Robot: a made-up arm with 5 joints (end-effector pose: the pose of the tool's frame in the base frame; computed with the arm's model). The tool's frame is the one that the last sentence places.
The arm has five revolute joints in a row. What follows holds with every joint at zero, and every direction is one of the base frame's. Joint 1 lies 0.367 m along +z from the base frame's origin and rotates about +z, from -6.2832 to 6.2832 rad. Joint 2 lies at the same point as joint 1 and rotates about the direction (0, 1, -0.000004), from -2.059 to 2.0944 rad. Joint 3 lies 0.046 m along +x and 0.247 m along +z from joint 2 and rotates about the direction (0, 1, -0.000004), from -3.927 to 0.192 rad. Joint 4 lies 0.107 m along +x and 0.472 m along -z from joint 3 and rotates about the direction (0, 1, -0.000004), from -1.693 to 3.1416 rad. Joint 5 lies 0.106 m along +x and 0.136 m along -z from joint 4 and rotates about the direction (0, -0.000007, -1), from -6.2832 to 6.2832 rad. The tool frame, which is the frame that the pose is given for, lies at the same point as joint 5; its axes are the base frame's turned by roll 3.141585, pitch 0 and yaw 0 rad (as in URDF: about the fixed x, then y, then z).
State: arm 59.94 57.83 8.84 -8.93 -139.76
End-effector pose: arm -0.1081 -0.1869 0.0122 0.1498 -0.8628 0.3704 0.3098
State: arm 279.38 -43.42 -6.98 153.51 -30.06
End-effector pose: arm 0.0227 -0.1372 0.2872 -0.5622 0.2655 0.4454 0.6442
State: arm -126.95 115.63 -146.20 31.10 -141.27
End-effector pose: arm -0.3845 -0.5112 -0.2703 -0.9922 -0.1246 -0.0032 0.0033
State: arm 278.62 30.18 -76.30 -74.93 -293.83
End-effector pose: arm 0.0959 -0.6329 0.4683 0.1375 -0.4724 0.8629 0.1152
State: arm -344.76 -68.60 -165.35 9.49 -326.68
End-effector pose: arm -0.7995 -0.2178 0.7140 0.3736 -0.0594 -0.8438 0.3806
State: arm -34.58 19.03 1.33 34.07 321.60
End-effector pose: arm 0.0092 -0.0063 -0.0596 -0.8888 -0.0296 0.3677 0.2720
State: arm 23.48 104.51 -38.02 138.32 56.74
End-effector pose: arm -0.1850 -0.0804 0.1421 -0.2058 0.0615 -0.7470 0.6292
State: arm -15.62 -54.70 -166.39 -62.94 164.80
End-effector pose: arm -0.6473 0.1810 0.6969 -0.0029 -0.7882 -0.1635 0.5933
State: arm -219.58 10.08 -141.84 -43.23 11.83
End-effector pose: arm -0.2124 0.1756 1.1410 -0.0190 -0.0394 -0.2396 0.9699
